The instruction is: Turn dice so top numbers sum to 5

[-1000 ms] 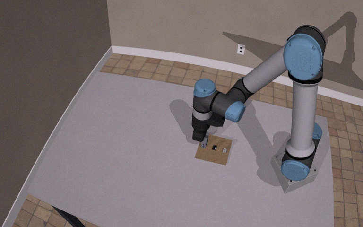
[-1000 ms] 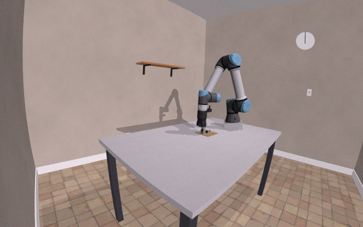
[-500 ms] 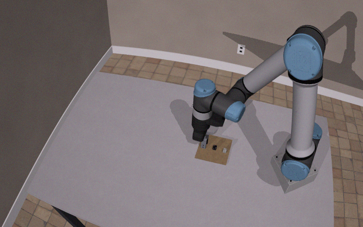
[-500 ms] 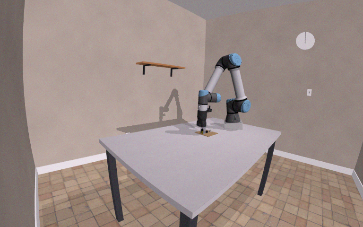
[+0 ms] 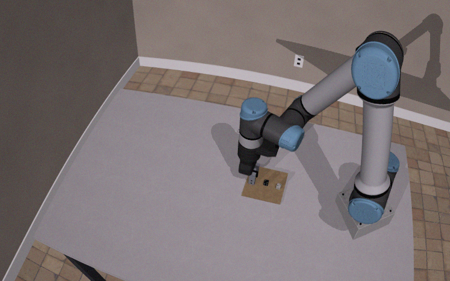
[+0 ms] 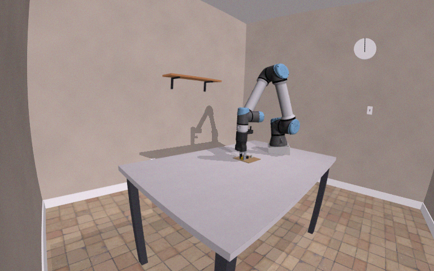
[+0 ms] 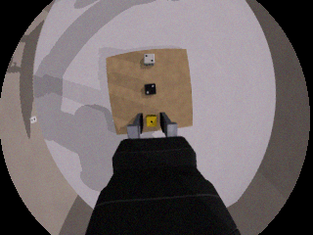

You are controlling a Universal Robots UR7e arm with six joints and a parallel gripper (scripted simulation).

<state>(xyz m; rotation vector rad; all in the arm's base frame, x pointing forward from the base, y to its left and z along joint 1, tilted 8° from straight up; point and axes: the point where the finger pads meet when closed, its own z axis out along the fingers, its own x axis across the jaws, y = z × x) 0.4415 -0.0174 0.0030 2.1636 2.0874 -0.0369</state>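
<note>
Right now my hand is 10 mm above the yellow die. The rest, counted from my hand: mat: 50 mm behind, 20 mm below; black die: 50 mm behind, 10 mm below; white die: 100 mm behind, 10 mm below.
</note>
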